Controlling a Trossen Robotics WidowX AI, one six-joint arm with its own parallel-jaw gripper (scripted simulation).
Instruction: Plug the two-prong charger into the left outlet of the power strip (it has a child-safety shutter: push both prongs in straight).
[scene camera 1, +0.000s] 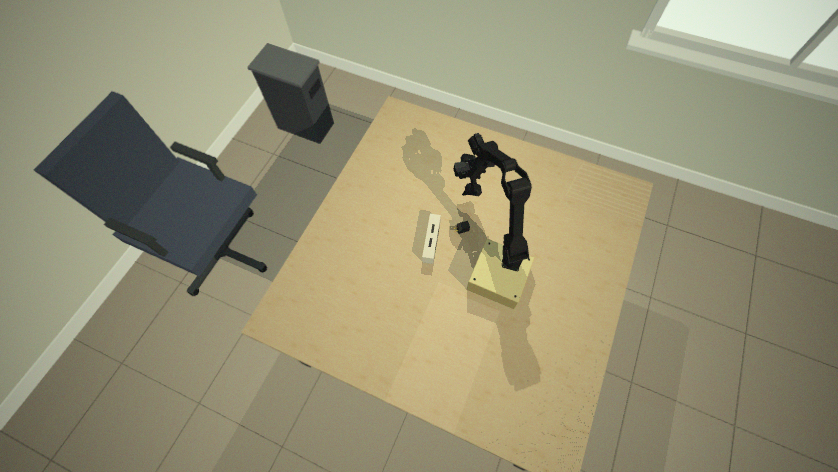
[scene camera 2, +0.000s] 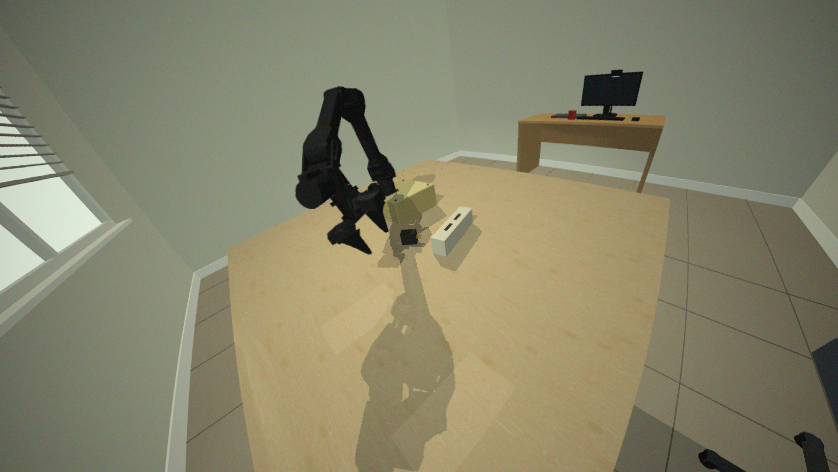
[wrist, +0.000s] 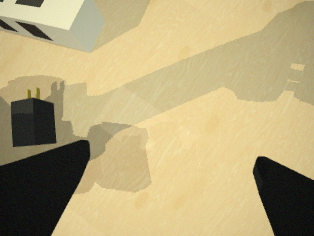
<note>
My gripper (scene camera 2: 379, 242) is open, holding nothing. Further things: a two-prong charger (wrist: 34, 118).
My gripper is seen too in scene camera 1 (scene camera 1: 461, 185) and in the wrist view (wrist: 173, 157).
</note>
